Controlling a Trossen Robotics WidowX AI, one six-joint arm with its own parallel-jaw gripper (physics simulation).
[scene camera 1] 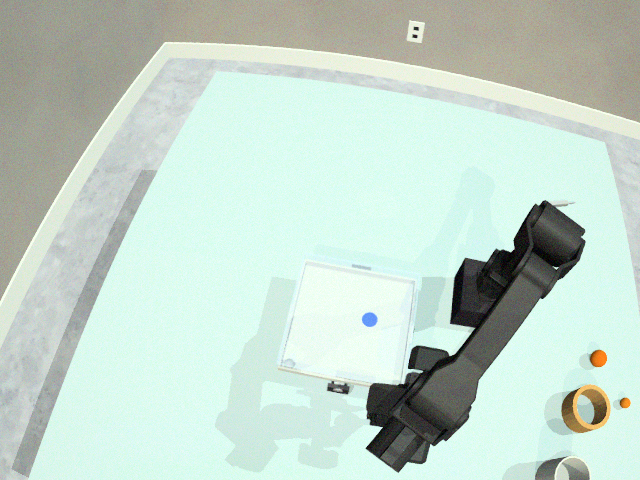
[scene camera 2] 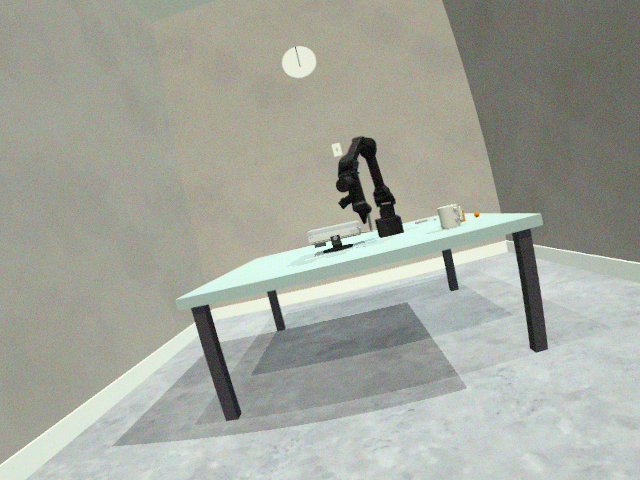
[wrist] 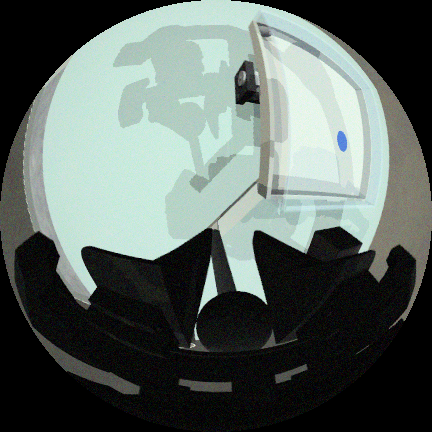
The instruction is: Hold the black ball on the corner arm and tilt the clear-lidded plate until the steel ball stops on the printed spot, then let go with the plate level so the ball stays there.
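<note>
The clear-lidded plate (scene camera 1: 325,294) (scene camera 2: 345,227) (wrist: 300,115) is held above the table; its slight tilt is hard to judge. The steel ball (scene camera 1: 289,362) (wrist: 265,32) sits in the near left corner in scene camera 1's view, well away from the blue printed spot (scene camera 1: 369,319) (wrist: 342,141). My gripper (scene camera 1: 405,381) (wrist: 232,235) is beside the plate's near right corner, shut on the black ball (wrist: 235,322) at the end of the corner arm (wrist: 224,270). In scene camera 1's view the arm hides the black ball.
A black bracket (scene camera 1: 338,387) (wrist: 244,82) is at the plate's near side, above a dark stand base (scene camera 2: 337,249). The robot's base (scene camera 1: 465,294) (scene camera 2: 388,226) stands right of the plate. Farther right are a mug (scene camera 1: 549,470) (scene camera 2: 447,217), a tan ring (scene camera 1: 572,412) and two orange balls (scene camera 1: 598,358) (scene camera 1: 625,403).
</note>
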